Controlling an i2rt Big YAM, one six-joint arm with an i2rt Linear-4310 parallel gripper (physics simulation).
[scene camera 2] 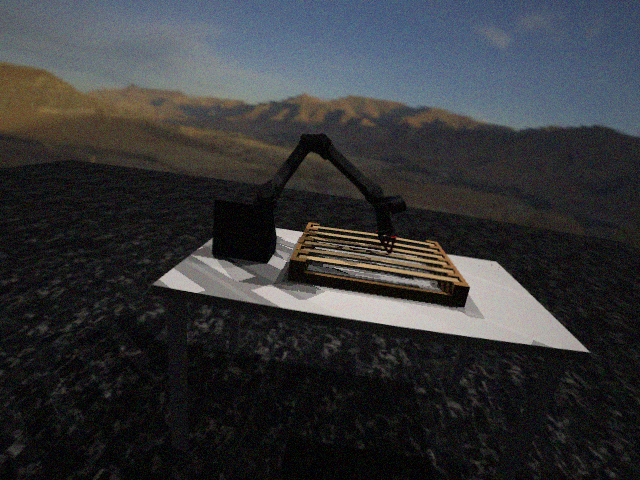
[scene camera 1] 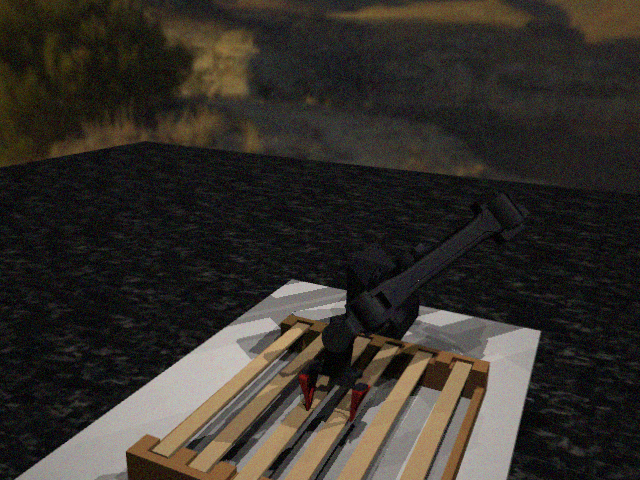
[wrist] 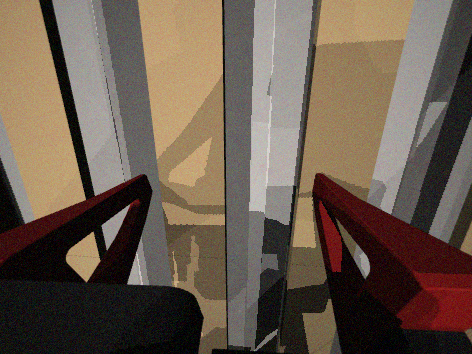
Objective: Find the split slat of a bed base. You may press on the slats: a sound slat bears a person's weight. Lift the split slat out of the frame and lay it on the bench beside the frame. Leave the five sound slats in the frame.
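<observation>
The wooden bed frame (scene camera 1: 160, 466) (scene camera 2: 361, 291) lies on the white bench (scene camera 1: 165, 397) (scene camera 2: 516, 312) with six pale slats across it. All six rest in the frame; no split shows. My gripper (scene camera 1: 329, 414) (scene camera 2: 388, 251) (wrist: 229, 182) is open and empty, pointing down just above the middle slats. In the wrist view its tips stand either side of one slat (scene camera 1: 321, 441) (wrist: 187, 65): the left tip by its outer edge, the right tip beyond the gap, over the near edge of the neighbouring slat (scene camera 1: 284, 434) (wrist: 355, 100). Whether the tips touch any slat is unclear.
The black arm base (scene camera 2: 242, 229) stands on the bench at one end of the frame. The forearm (scene camera 1: 434, 266) (scene camera 2: 354, 170) slants down over the frame. White bench top borders the frame on both long sides. Shadows of the arm fall across the slats.
</observation>
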